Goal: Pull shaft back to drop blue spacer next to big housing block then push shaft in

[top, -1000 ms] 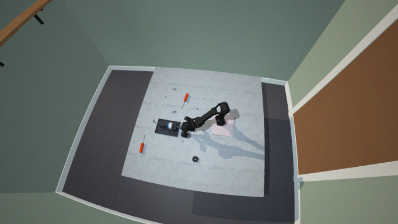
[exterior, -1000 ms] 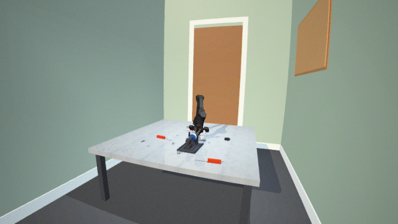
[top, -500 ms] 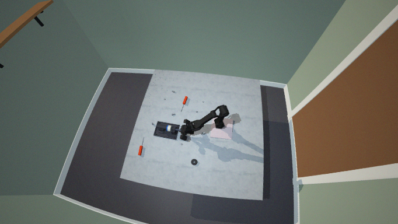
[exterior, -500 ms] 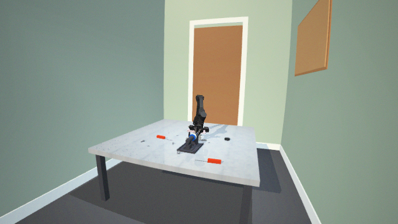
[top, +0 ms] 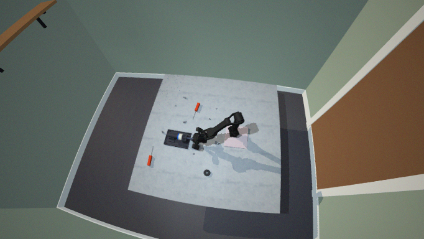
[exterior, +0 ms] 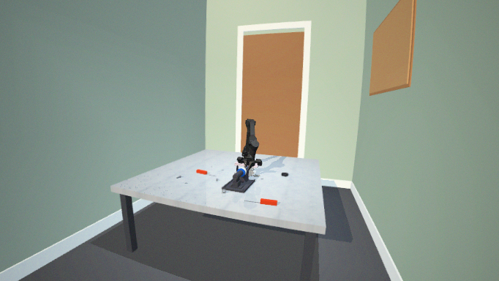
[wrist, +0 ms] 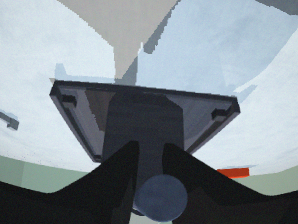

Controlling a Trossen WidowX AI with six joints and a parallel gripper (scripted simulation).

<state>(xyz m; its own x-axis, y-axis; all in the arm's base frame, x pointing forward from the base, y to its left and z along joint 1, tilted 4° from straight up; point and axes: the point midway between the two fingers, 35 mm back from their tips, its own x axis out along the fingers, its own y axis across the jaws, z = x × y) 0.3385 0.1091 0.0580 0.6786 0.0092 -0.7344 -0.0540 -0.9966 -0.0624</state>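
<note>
Right now the baseplate is 15 cm ahead of my gripper tip, 1 cm to the right of it and 1 cm below it.
</note>
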